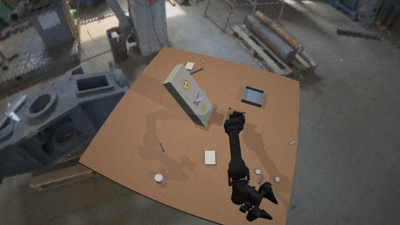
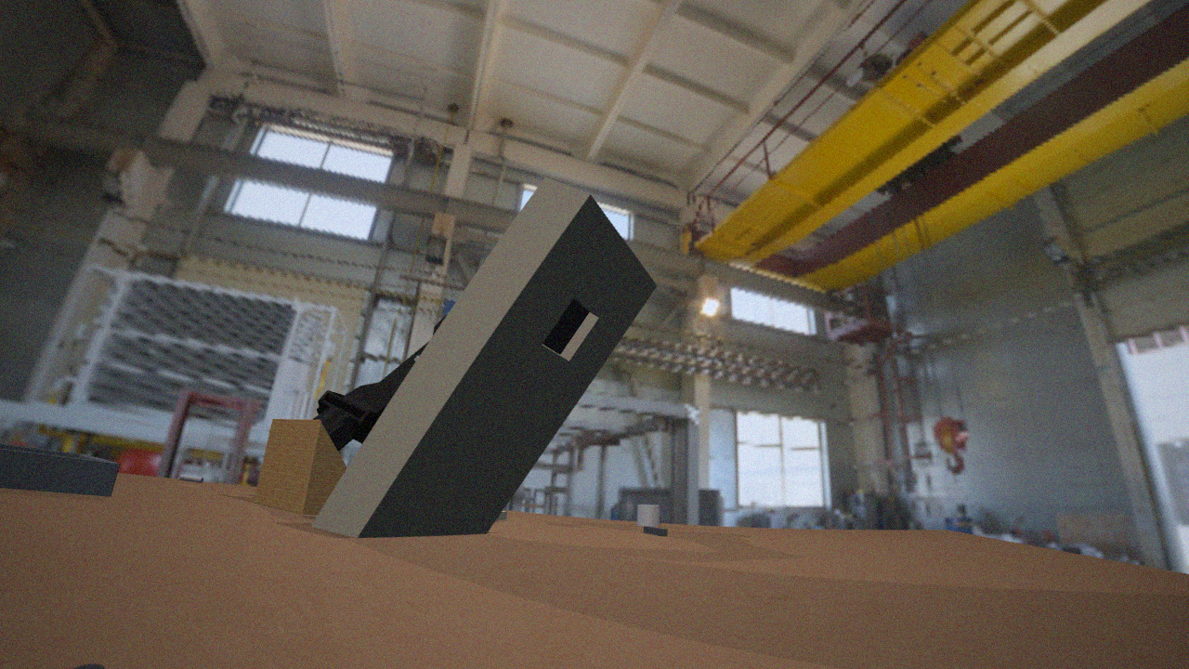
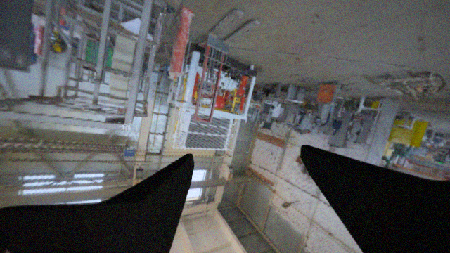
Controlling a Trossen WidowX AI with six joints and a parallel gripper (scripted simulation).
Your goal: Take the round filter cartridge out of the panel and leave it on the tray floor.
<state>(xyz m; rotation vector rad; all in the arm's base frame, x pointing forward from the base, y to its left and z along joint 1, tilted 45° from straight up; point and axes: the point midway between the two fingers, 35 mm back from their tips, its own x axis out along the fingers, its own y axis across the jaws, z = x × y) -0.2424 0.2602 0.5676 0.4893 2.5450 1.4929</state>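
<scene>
Now: the round grey filter cartridge 63 cm ahead of my gripper tip, 60 cm to the right of it and 6 cm below it. Round my gripper tip: grey flap 60 cm to the right, 53 cm ahead, 15 cm below; then beige service panel 60 cm to the right, 58 cm ahead, 13 cm below; then grey tray 88 cm to the right, 28 cm below, 20 cm ahead.
</scene>
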